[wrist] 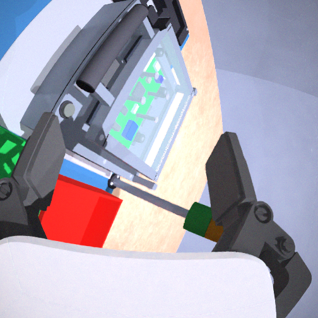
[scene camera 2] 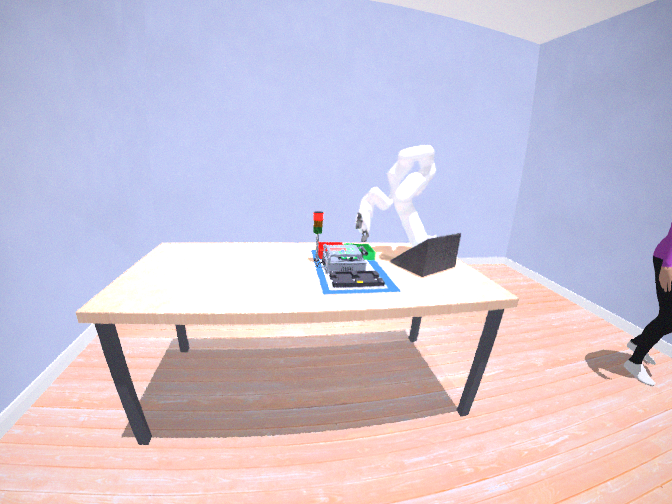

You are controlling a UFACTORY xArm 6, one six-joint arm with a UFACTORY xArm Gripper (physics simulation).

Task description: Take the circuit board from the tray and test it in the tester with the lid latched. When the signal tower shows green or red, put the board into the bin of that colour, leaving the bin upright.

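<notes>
The green circuit board (wrist: 121, 118) lies inside the grey tester (scene camera 2: 345, 266) (wrist: 60, 82), under its clear lid. The lid looks down; whether it is latched I cannot tell. The signal tower (scene camera 2: 318, 222) (wrist: 198, 219) has a bright red top section in the scene view; its green section is dark. The red bin (scene camera 2: 321, 251) (wrist: 77, 215) and green bin (scene camera 2: 370, 252) (wrist: 10, 150) stand upright behind the tester. The black tray (scene camera 2: 357, 279) is in front of it, with no board visible in it. My gripper (scene camera 2: 361, 227) (wrist: 137, 138) is open and empty, above the bins and tester.
A blue outline (scene camera 2: 358, 291) on the table (scene camera 2: 217, 282) surrounds the tester and tray. A dark wedge-shaped block (scene camera 2: 440, 254) stands to the right, near the arm's base. A person (scene camera 2: 663, 271) is at the far right, away from the table.
</notes>
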